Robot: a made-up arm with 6 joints.
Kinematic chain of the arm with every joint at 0, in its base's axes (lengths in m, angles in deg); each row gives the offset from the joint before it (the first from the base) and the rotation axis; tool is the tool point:
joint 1: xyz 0 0 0.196 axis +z
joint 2: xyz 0 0.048 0 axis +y
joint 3: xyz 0 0 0.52 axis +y
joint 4: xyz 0 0 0.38 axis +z
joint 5: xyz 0 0 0 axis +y
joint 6: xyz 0 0 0.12 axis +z
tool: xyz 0 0 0
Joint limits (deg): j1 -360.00..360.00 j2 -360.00..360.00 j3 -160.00..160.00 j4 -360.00..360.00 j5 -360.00..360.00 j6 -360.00..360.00
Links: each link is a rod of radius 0.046 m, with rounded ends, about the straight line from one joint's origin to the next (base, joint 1, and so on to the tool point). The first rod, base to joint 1, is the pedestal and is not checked.
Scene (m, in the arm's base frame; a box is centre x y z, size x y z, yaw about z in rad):
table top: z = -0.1
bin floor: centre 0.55 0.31 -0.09 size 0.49 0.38 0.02 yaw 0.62
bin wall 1: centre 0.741 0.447 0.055 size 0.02 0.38 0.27 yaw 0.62
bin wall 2: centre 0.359 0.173 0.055 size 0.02 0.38 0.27 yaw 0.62
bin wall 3: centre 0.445 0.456 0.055 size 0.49 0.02 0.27 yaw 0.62
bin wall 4: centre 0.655 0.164 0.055 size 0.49 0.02 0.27 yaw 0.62
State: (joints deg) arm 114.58 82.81 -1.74 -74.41 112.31 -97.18
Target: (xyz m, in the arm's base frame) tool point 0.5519 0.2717 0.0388
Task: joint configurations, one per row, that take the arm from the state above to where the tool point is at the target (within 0.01 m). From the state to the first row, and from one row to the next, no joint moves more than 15 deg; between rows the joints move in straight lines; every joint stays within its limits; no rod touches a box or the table.
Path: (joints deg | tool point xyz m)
1: 100.42 77.00 11.30 -72.30 114.78 -97.18 | -0.0965 0.8335 0.2896
2: 86.25 71.19 24.34 -70.19 117.26 -97.18 | 0.1054 0.8071 0.2964
3: 72.09 65.38 37.38 -68.08 119.73 -97.18 | 0.2852 0.7241 0.3039
4: 57.92 59.56 50.42 -65.98 122.20 -97.18 | 0.4263 0.5958 0.3126
5: 43.76 53.75 63.46 -63.87 124.68 -97.18 | 0.5168 0.4387 0.3223
6: 29.59 47.94 76.51 -61.76 127.15 -97.18 | 0.5519 0.2717 0.3331
7: 29.82 61.04 76.40 -61.51 124.57 -97.18 | 0.5670 0.2802 0.1862
8: 30.05 74.13 76.30 -61.26 121.99 -97.18 | 0.5519 0.2717 0.0388

